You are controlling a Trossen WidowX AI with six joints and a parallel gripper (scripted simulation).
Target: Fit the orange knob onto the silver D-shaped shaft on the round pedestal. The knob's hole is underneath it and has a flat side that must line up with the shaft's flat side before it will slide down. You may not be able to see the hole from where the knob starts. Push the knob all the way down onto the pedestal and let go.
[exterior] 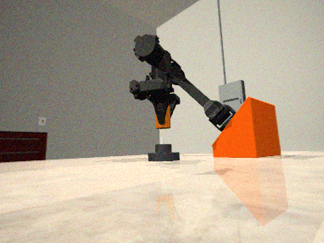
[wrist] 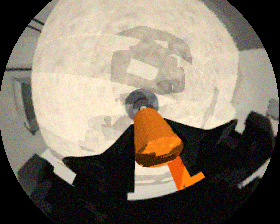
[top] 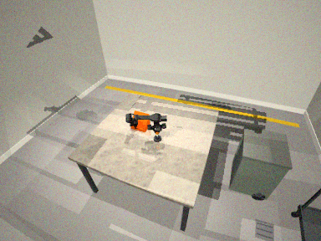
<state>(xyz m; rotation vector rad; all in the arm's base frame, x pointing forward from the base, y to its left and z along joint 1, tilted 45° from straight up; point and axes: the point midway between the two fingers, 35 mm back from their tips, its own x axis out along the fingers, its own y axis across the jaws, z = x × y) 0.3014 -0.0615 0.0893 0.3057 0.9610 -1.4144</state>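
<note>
My gripper tip is now 3 cm below the orange knob. Round my gripper tip: round dark pedestal 6 cm below.
</note>
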